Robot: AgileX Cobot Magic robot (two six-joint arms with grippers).
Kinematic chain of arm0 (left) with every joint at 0, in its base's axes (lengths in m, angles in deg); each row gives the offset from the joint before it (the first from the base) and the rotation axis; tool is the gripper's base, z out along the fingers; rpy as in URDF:
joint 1: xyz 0 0 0.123 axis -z
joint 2: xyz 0 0 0 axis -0.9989 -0.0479 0
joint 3: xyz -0.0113 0.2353 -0.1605 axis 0.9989 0.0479 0
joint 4: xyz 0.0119 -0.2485 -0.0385 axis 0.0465 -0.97 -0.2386
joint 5: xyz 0 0 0 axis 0.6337 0.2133 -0.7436
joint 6: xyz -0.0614 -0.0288 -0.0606 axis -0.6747 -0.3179 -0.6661
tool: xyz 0 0 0 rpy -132.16 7.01 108.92
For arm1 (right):
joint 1: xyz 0 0 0.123 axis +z
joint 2: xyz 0 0 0 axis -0.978 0.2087 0
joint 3: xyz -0.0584 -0.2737 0.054 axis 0.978 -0.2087 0
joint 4: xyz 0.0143 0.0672 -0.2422 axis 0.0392 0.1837 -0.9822
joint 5: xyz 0 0 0 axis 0.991 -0.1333 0.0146
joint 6: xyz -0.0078 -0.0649 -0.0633 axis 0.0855 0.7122 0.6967
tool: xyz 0 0 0 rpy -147.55 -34.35 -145.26
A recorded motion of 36 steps. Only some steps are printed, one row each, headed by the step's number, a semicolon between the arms.
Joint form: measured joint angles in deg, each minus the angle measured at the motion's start. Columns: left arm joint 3, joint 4, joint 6, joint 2, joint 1, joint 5; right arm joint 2, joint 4, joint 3, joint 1, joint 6, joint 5.
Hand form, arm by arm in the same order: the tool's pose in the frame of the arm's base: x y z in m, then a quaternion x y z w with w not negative. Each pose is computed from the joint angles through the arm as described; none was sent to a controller.
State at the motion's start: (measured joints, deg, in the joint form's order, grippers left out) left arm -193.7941 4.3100 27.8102 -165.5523 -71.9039 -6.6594; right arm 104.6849 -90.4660 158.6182 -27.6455 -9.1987 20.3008
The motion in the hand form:
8: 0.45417 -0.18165 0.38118 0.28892 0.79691 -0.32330 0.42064; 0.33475 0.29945 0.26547 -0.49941 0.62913 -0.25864 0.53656
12: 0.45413 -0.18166 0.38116 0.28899 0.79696 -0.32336 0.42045; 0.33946 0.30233 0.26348 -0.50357 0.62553 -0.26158 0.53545
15: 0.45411 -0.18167 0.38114 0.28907 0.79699 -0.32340 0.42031; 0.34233 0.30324 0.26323 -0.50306 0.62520 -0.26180 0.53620
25: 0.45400 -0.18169 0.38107 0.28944 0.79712 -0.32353 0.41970; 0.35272 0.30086 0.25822 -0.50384 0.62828 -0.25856 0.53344
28: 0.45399 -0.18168 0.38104 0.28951 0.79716 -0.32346 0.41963; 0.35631 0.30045 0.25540 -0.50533 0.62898 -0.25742 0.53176
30: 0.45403 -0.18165 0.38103 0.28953 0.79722 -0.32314 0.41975; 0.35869 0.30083 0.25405 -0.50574 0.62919 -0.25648 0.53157
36: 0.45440 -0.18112 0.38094 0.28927 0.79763 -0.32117 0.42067; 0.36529 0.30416 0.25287 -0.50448 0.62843 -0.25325 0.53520
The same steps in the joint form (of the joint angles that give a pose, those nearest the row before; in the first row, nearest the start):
8: 0.00 0.00 -0.07 0.00 0.00 0.02; 3.16 0.01 4.62 -2.01 2.68 2.34
12: 0.00 0.00 -0.07 0.00 0.00 0.04; 4.30 0.02 5.94 -2.26 3.57 2.66
15: 0.00 0.00 -0.07 0.00 0.00 0.06; 4.82 0.04 6.68 -2.49 3.75 2.84
25: 0.00 0.00 -0.07 0.00 0.00 0.15; 6.17 -0.01 7.85 -3.89 3.78 4.34
28: 0.01 0.01 -0.07 0.00 0.00 0.16; 6.76 -0.09 8.25 -4.34 3.80 4.89
30: 0.00 0.05 -0.07 0.00 0.00 0.14; 7.21 -0.11 8.70 -4.57 3.81 5.20
36: 0.00 0.25 -0.07 0.00 -0.04 0.04; 8.62 -0.13 10.64 -4.98 3.84 5.91

